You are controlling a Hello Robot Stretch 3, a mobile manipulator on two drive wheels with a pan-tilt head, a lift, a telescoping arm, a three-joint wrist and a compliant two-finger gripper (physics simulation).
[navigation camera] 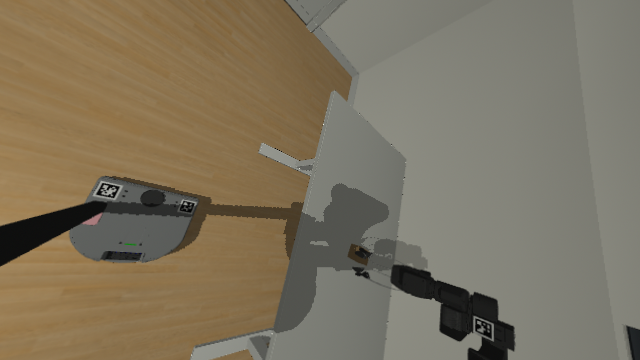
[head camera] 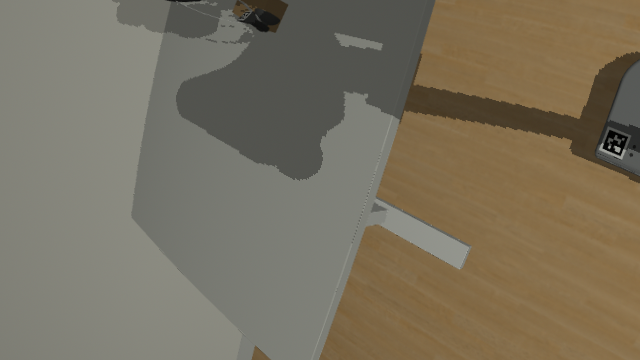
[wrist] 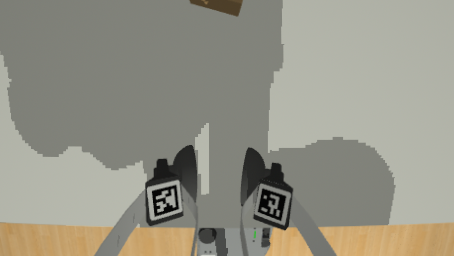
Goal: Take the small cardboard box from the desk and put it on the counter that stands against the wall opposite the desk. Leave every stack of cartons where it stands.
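Note:
The small cardboard box is brown and stands in shadow on the grey-white desk. In the wrist view part of it shows at the top edge, beyond the fingertips. My gripper is open and has nothing between its fingers. It is above the desk; one fingertip overlaps the box in the head and navigation views, but the wrist view shows the box apart from the fingers. The counter and the carton stacks do not show.
My base stands on the wooden floor beside the desk's long edge. A white desk foot sticks out on that side; another shows low in the navigation view. A pale wall runs behind the desk.

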